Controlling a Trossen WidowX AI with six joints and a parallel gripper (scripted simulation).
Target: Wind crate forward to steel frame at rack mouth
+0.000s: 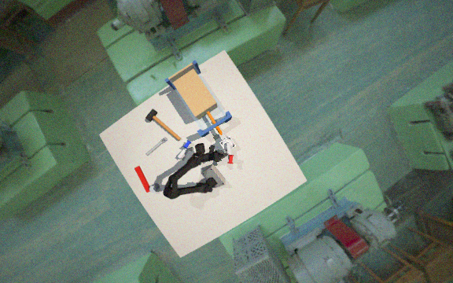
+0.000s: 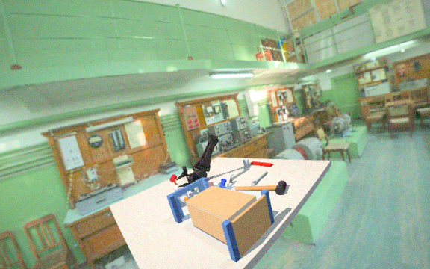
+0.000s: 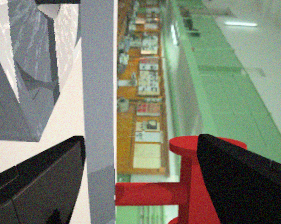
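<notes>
My gripper tip is now 4 cm past the red knob, 1 cm to the right of it and 2 cm below it. The rest, counted from my gripper tip: blue steel frame 22 cm ahead, 5 cm to the right, 2 cm below; then blue knob 23 cm ahead, 22 cm to the left, 8 cm below; then winch 4 cm ahead, 5 cm to the right, 10 cm below.
</notes>
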